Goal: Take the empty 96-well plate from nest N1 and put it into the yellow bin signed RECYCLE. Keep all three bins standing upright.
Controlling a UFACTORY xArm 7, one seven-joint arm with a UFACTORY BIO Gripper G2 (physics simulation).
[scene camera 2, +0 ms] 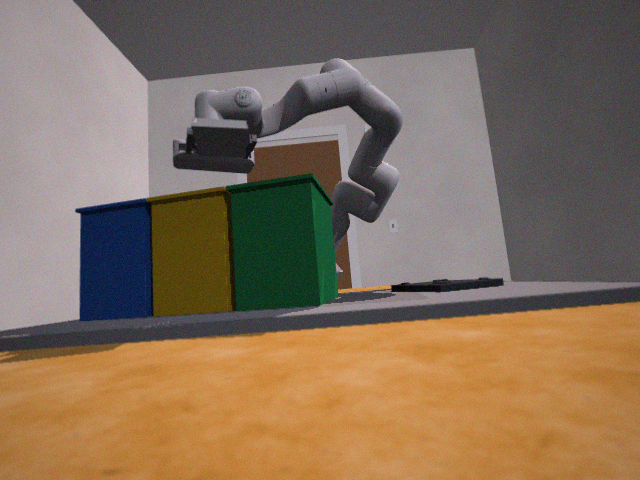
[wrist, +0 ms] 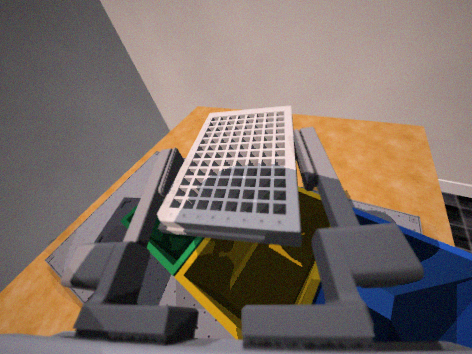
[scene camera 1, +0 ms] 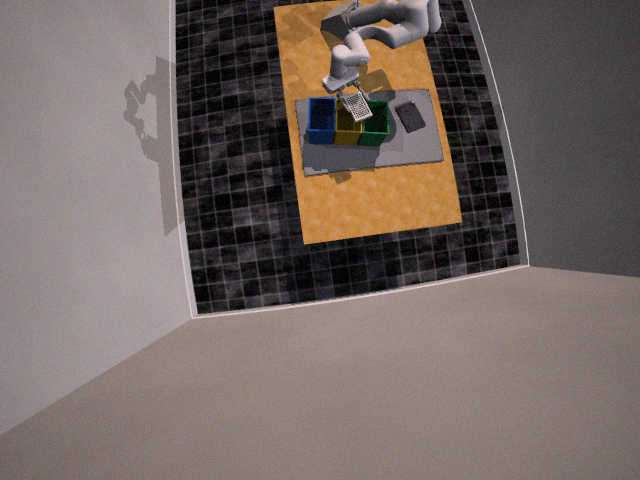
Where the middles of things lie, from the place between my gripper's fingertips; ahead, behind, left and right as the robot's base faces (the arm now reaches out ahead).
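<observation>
Counted from my hand: green bin (scene camera 2: 284,256), 10 cm to the left, 21 cm below; blue bin (scene camera 2: 116,274), 16 cm to the right, 5 cm behind, 21 cm below; yellow bin (scene camera 2: 192,236), 3 cm to the right, 2 cm behind, 21 cm below; dark nest (scene camera 2: 469,283), a long way to the left, slightly behind, well below. Going by their middles, the dark nest is the farthest from my hand of the things named here.
</observation>
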